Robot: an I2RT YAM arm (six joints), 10 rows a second.
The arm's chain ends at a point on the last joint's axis. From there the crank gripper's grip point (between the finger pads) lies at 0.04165 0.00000 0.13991 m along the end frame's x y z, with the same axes.
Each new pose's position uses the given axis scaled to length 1; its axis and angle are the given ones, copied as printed.
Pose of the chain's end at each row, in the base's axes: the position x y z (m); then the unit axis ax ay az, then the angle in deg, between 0 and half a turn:
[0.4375, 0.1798, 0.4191, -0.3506, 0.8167, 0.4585, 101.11]
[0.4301, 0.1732, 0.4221, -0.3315, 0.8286, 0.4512, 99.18]
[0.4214, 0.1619, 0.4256, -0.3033, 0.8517, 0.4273, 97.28]
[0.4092, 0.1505, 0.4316, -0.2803, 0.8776, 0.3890, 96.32]
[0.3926, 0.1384, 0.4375, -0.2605, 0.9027, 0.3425, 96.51]
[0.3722, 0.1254, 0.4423, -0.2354, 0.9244, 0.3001, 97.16]
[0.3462, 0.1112, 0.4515, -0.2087, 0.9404, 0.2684, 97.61]
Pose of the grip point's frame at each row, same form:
[0.5209, 0.2949, 0.3859, -0.3506, 0.8167, 0.4585, 101.11]
[0.5189, 0.2849, 0.3915, -0.3315, 0.8286, 0.4512, 99.18]
[0.5182, 0.2669, 0.3954, -0.3033, 0.8517, 0.4273, 97.28]
[0.5133, 0.2472, 0.3983, -0.2803, 0.8776, 0.3890, 96.32]
[0.5026, 0.2260, 0.3984, -0.2605, 0.9027, 0.3425, 96.51]
[0.4868, 0.2039, 0.3975, -0.2354, 0.9244, 0.3001, 97.16]
[0.4643, 0.1820, 0.4029, -0.2087, 0.9404, 0.2684, 97.61]

